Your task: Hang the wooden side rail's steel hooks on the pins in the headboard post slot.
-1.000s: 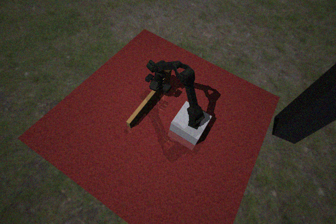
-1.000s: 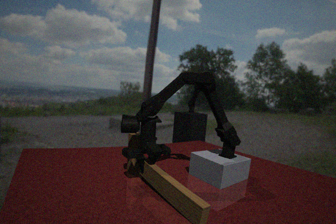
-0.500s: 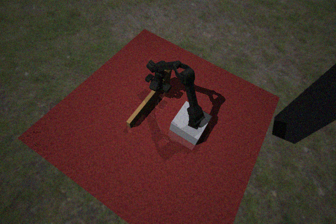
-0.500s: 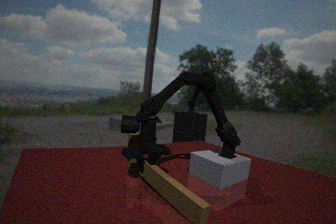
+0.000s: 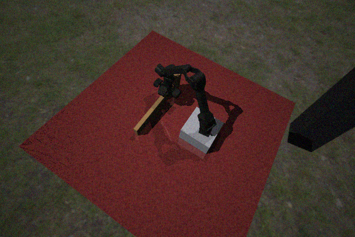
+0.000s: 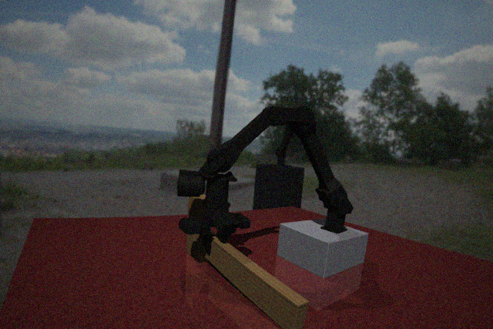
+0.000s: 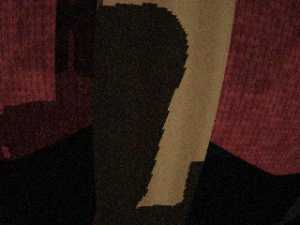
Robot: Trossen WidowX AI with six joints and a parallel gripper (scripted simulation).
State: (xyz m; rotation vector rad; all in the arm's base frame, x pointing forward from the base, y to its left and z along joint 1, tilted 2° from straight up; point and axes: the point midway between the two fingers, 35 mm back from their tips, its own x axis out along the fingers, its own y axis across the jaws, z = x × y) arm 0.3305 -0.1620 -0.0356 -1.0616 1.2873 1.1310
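My gripper tip is 20 mm past the wooden headboard post, 100 mm to the left of it and 50 mm below it.
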